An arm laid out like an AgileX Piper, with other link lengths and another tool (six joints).
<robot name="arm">
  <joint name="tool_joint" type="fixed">
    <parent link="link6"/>
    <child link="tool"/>
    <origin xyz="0.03 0.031 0.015" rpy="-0.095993 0 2.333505"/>
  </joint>
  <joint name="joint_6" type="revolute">
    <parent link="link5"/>
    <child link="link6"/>
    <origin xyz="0 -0.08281 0" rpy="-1.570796 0 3.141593"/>
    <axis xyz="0 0 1"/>
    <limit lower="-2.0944" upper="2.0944"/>
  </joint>
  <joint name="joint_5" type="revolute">
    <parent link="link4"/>
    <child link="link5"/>
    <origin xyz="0 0 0" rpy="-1.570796 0 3.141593"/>
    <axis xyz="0 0 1"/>
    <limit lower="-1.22" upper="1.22"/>
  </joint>
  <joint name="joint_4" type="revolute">
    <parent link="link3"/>
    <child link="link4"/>
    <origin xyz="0.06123 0.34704 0" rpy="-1.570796 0 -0.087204"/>
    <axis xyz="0 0 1"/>
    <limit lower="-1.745" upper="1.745"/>
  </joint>
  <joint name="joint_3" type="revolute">
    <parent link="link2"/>
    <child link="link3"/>
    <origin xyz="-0.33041 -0.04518 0" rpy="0 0 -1.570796"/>
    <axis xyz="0 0 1"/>
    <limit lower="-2.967" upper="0"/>
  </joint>
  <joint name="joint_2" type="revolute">
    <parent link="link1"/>
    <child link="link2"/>
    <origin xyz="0 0 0" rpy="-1.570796 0 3.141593"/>
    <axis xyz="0 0 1"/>
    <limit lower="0" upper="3.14"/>
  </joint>
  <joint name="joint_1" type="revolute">
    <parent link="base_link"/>
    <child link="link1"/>
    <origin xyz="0 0 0.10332" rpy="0 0 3.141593"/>
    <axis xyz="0 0 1"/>
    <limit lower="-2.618" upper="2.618"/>
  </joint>
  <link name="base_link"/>
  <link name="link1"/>
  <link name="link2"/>
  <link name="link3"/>
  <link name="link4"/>
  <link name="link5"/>
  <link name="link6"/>
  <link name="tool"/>
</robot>
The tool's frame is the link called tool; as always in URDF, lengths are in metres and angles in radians.
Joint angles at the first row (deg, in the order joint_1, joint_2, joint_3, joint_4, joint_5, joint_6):
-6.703 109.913 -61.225 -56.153 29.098 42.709
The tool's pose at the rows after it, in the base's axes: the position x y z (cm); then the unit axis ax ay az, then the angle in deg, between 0 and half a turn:
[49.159 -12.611 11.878 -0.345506 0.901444 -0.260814 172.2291]
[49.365 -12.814 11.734 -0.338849 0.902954 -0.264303 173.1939]
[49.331 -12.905 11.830 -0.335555 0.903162 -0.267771 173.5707]
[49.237 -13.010 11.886 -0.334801 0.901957 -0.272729 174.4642]
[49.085 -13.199 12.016 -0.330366 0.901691 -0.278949 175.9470]
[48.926 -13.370 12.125 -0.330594 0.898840 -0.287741 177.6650]
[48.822 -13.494 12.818 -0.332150 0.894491 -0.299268 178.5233]
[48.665 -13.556 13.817 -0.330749 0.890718 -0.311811 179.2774]
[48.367 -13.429 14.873 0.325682 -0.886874 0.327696 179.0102]
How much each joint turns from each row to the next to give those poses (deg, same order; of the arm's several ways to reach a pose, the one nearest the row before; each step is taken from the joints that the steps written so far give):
-0.250 1.741 -1.329 -0.057 2.292 0.137
0.000 0.712 -0.793 -0.087 1.298 0.385
0.001 0.000 -0.097 -0.381 0.635 0.444
0.000 0.000 0.002 -0.536 0.972 0.110
-0.001 0.000 -0.140 -0.272 1.771 -0.001
0.001 0.000 -0.001 -0.849 1.772 -0.143
0.000 -0.646 0.001 -1.064 1.365 -0.218
0.104 -0.986 -0.028 -0.836 1.680 -0.202
0.481 -1.013 0.001 -0.860 3.020 0.000

